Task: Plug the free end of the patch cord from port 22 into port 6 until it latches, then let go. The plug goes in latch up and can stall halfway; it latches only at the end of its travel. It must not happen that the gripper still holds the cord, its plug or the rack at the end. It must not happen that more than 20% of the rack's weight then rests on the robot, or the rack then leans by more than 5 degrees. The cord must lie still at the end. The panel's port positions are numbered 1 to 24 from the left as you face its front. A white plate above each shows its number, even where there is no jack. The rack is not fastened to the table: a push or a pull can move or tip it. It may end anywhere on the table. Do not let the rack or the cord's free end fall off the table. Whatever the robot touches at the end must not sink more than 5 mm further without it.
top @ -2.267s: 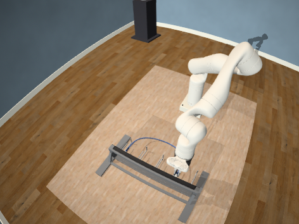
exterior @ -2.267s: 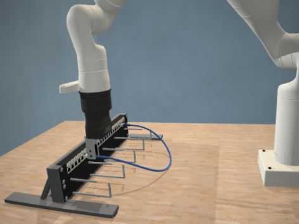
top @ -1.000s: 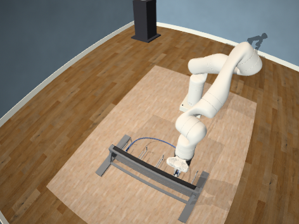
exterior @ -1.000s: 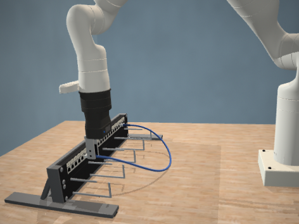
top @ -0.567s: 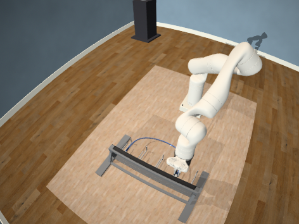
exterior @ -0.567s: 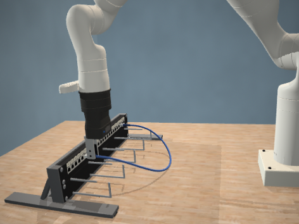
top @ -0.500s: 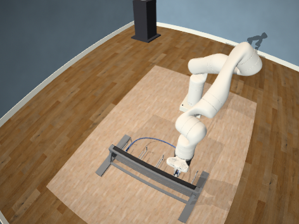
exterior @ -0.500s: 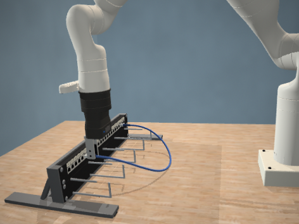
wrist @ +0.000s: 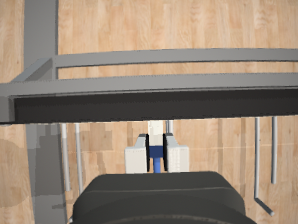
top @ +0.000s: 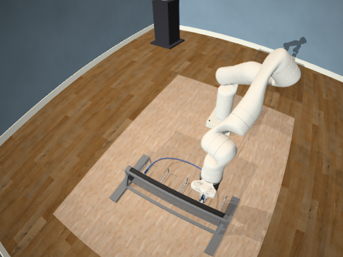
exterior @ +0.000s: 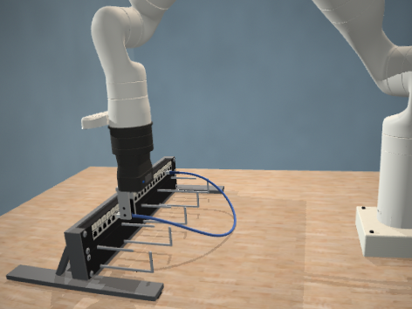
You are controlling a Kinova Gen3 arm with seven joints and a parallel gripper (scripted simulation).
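My gripper is now 10 mm short of the white plug and 10 mm above it.
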